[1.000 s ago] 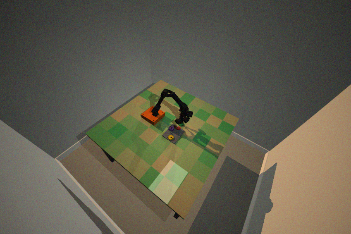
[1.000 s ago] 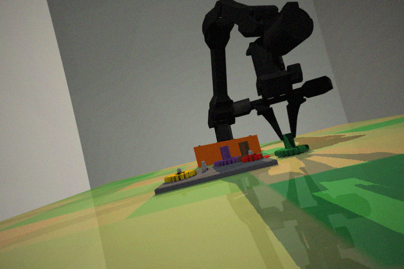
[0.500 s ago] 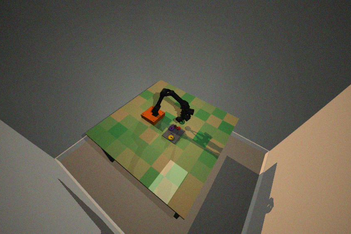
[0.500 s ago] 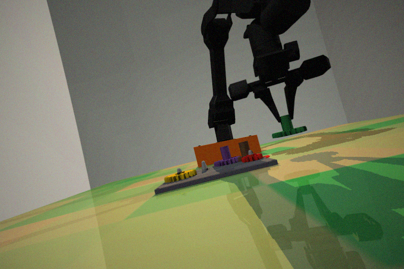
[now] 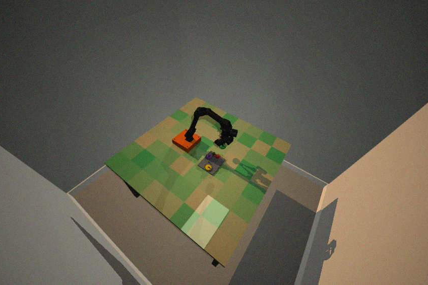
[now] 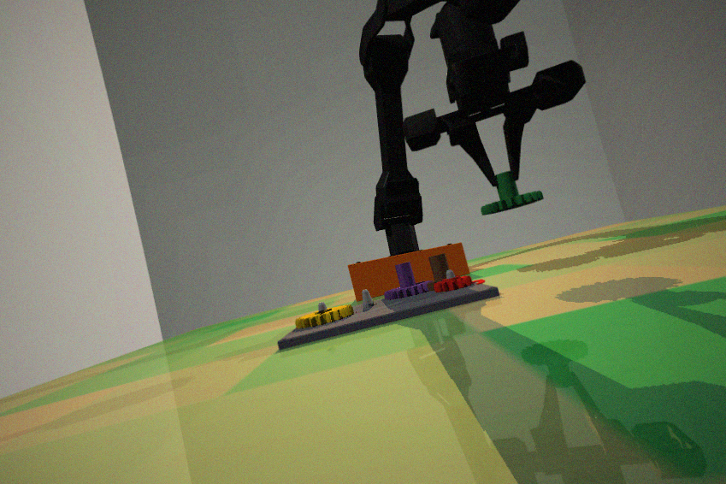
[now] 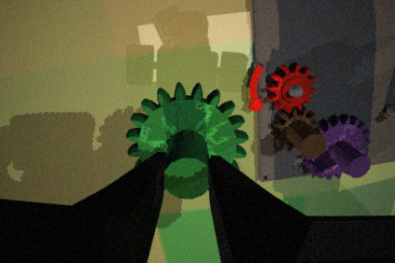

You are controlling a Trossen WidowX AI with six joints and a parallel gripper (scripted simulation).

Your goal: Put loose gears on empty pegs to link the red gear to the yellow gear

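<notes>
My gripper tip is 160 mm to the left of the grey board and 100 mm above it. From my gripper tip the other things lie so: red gear (90 mm to the right, 90 mm below); red arrow (100 mm below, 60 mm to the right); green gear (10 mm below).
</notes>
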